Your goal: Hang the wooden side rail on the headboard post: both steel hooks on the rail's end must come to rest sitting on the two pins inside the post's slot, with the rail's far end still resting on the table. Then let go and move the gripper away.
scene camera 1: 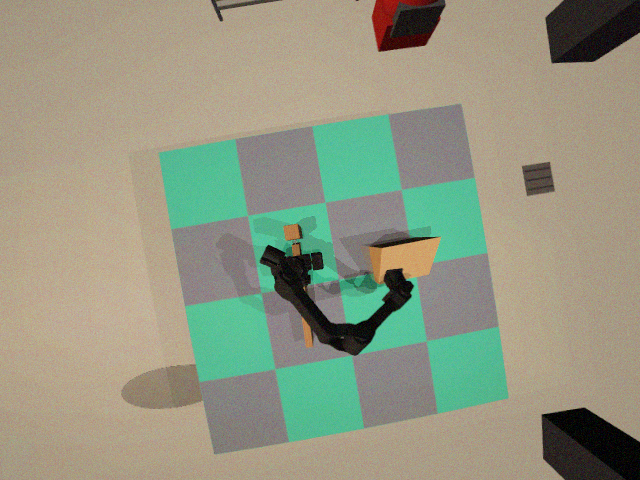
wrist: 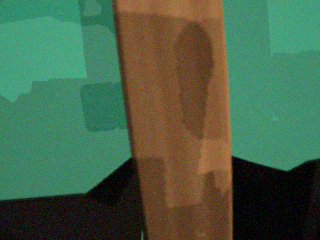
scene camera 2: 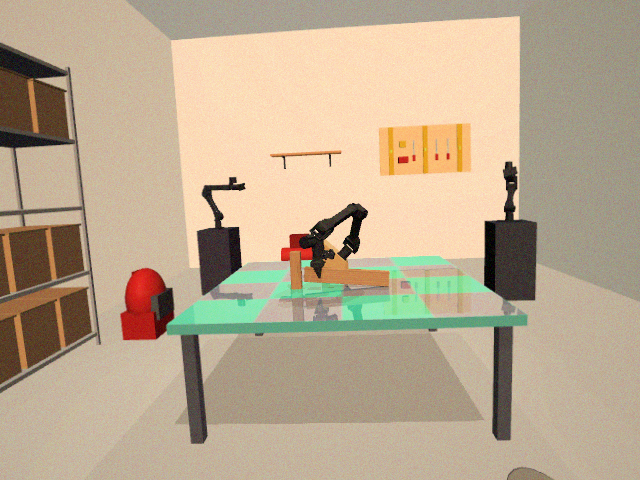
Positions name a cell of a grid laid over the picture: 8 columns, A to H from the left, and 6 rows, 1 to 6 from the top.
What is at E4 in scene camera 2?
A wooden side rail.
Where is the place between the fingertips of my gripper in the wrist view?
E5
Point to a wooden side rail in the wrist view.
E2
